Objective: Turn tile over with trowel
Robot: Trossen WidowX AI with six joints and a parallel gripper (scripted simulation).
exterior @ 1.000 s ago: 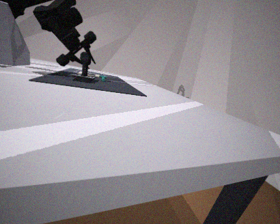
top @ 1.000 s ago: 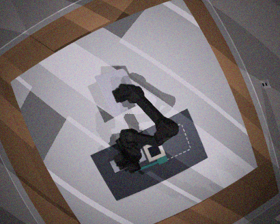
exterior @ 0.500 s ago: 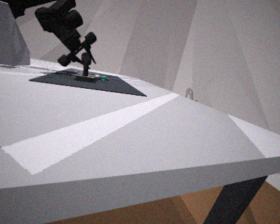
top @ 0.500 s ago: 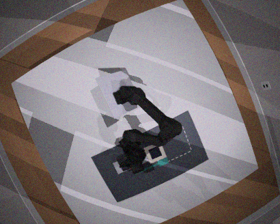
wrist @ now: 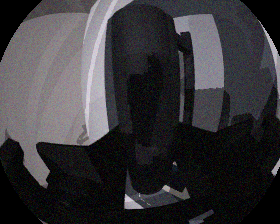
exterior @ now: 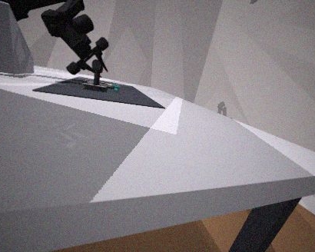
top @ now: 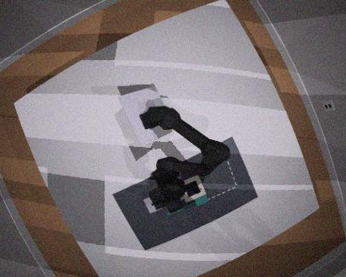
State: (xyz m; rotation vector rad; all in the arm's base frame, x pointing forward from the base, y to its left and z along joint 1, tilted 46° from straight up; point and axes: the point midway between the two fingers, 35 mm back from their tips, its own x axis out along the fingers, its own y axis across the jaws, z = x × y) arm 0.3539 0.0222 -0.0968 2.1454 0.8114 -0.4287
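My gripper tip is now 7 cm to the right of the dark mat, 7 cm above it and 2 cm short of it. Also, from my gripper tip: tile: 11 cm to the left, 5 cm below, 2 cm behind; then trowel: 3 cm behind, 1 cm below.
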